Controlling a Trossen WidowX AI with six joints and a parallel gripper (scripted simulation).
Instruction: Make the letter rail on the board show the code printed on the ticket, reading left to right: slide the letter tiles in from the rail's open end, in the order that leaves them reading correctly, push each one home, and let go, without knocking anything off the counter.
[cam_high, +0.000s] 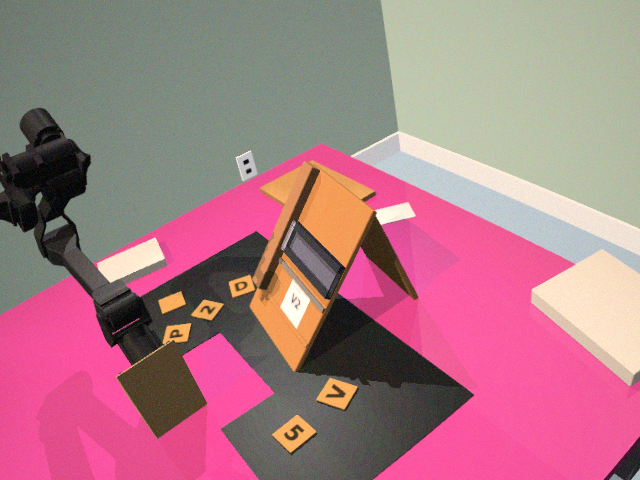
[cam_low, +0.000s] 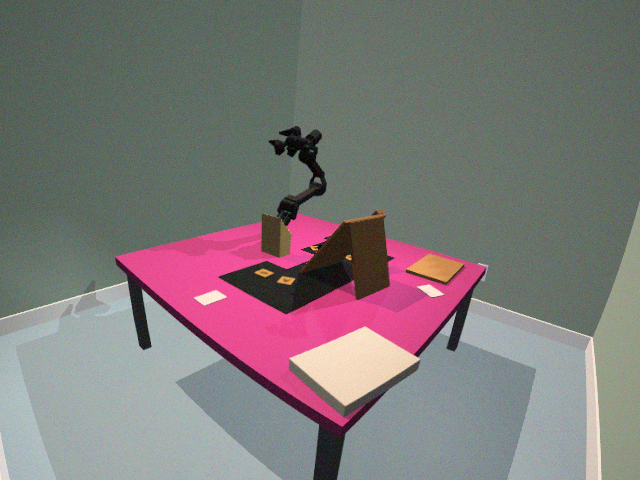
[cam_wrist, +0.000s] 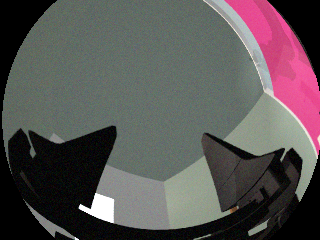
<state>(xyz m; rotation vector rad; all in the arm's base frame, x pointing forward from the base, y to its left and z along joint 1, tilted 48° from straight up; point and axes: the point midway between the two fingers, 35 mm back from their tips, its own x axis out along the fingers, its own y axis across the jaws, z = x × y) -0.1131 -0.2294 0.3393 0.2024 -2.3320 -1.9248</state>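
My gripper tip is 45 cm short of the white ticket, 45 cm above it and 14 cm to the left of it. Also, from my gripper tip: white block (53 cm below, 42 cm to the left, 28 cm ahead); then orange flat panel (82 cm ahead, 53 cm below, 27 cm to the left); then black mat (54 cm below, 35 cm ahead, 11 cm to the right).
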